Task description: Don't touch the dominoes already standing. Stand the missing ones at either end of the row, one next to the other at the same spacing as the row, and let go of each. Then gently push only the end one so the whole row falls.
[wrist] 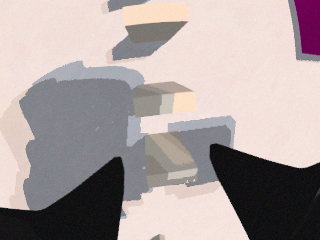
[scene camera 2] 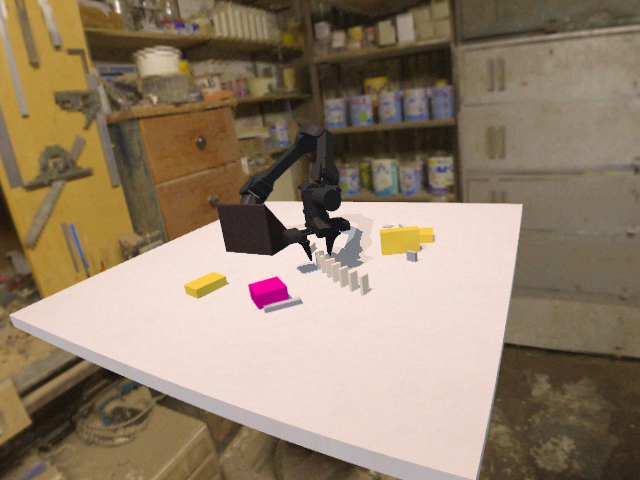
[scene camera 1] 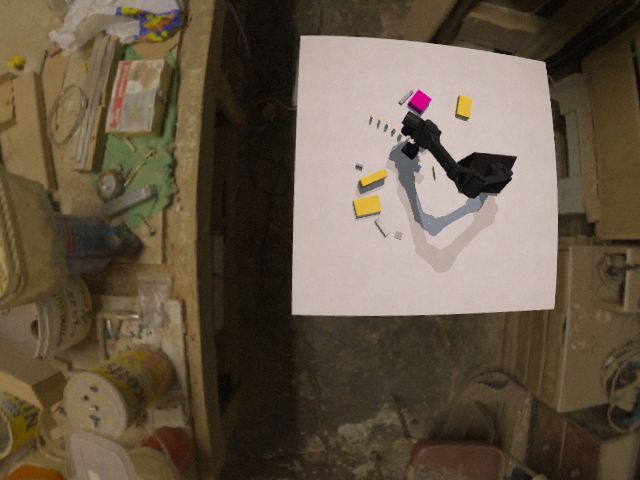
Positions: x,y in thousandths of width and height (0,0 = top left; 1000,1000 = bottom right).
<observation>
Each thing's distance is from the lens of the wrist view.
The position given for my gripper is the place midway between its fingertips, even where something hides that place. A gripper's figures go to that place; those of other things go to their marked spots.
my gripper (wrist: 523,656): 10 cm
pale domino (wrist: 527,673): 9 cm
pale domino (wrist: 480,415): 7 cm
</observation>
